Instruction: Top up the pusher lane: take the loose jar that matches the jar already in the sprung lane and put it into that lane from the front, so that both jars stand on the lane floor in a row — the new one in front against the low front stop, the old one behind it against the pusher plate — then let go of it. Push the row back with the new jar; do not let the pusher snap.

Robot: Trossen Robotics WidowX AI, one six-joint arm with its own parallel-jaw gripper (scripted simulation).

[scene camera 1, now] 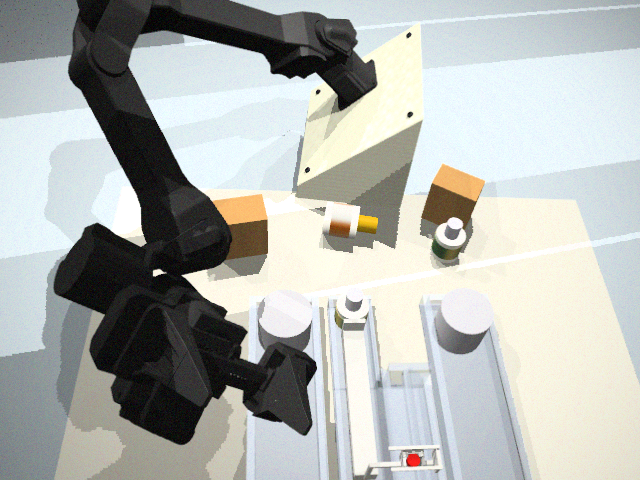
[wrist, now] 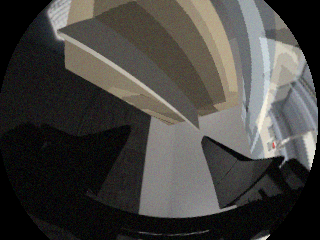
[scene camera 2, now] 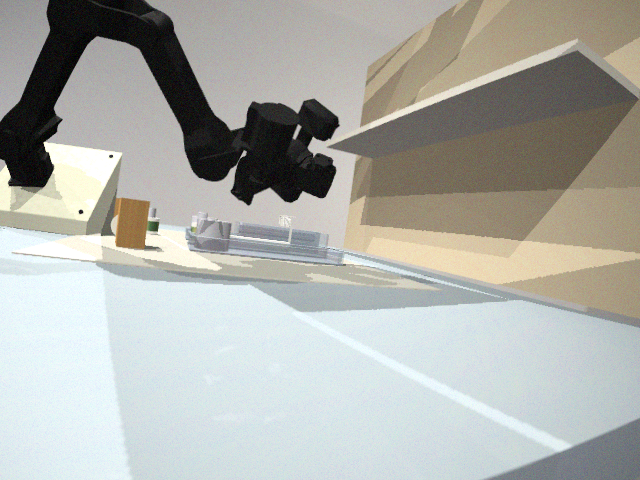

Labels:
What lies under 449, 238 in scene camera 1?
A jar.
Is my gripper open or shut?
Open.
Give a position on a shelf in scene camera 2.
At 570, 78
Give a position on a shelf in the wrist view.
96, 38

